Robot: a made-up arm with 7 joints.
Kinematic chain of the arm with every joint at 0, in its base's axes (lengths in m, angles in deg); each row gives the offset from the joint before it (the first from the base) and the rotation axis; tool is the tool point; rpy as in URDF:
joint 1: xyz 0 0 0.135 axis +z
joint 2: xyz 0 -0.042 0.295 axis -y
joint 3: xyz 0 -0.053 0.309 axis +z
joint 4: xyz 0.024 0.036 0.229 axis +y
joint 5: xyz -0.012 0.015 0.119 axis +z
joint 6: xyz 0 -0.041 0.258 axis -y
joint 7: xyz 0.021 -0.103 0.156 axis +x
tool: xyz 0 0 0 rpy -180 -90 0
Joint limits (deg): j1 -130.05..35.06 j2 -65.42..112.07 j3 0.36..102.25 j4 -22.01..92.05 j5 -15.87..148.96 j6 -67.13..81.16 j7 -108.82..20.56
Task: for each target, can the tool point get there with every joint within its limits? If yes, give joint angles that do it. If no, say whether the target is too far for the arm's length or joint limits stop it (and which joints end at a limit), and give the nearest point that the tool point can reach.
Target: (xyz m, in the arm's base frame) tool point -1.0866 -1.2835 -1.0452
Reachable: no: too far | nearest point -0.6178 -0.6650 -0.1625 | short by 1.175 m
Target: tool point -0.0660 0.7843 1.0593
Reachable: yes | joints -85.04 72.12 27.23 31.23 11.66 -16.20 -55.19
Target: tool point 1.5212 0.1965 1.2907
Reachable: no: too far | nearest point 0.9461 0.1222 0.9733 | short by 0.661 m
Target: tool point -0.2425 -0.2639 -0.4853
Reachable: no: joint limits stop it (at a limit: joint 1, joint 2, joint 3, joint 4, joint 5, joint 6) | nearest point -0.4694 -0.5044 -0.1842 | short by 0.447 m
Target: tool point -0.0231 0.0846 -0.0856
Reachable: no: joint limits stop it (at a limit: joint 2, joint 3, joint 4, joint 6) | nearest point -0.1021 0.3741 -0.0007 | short by 0.312 m
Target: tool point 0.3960 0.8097 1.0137
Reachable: yes | joints -110.09 61.92 14.47 3.06 129.97 0.01 -61.48
